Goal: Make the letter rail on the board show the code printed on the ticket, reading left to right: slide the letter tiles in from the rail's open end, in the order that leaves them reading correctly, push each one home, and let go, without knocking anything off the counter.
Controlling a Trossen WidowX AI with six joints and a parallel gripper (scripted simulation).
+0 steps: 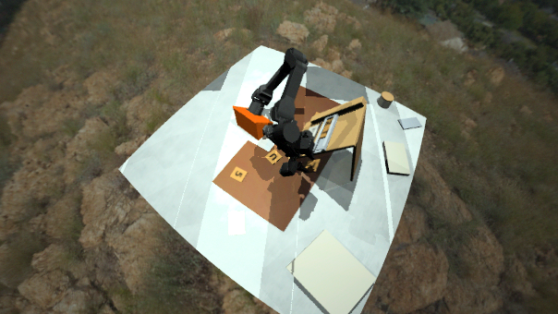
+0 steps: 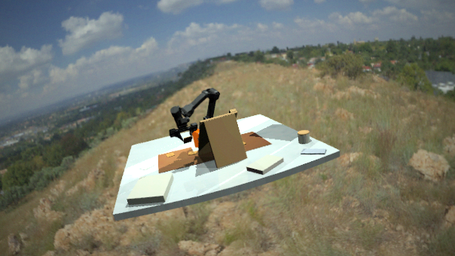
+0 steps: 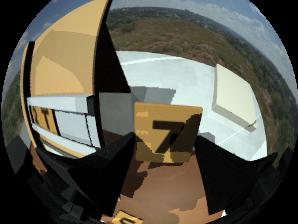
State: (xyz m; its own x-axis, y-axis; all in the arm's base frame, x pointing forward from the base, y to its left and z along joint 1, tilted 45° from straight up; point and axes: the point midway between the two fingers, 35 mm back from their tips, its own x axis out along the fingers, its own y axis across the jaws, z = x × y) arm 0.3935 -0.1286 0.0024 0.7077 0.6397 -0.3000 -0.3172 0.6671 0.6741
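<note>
The ticket is 12 cm behind my gripper tip, 18 cm to the left of it and 8 cm below it. Round my gripper tip: cream block: 27 cm ahead, 41 cm to the left, 15 cm below; then brown mat: 21 cm behind, 11 cm to the left, 16 cm below; then pale card: 9 cm behind, 33 cm to the right, 16 cm below.
</note>
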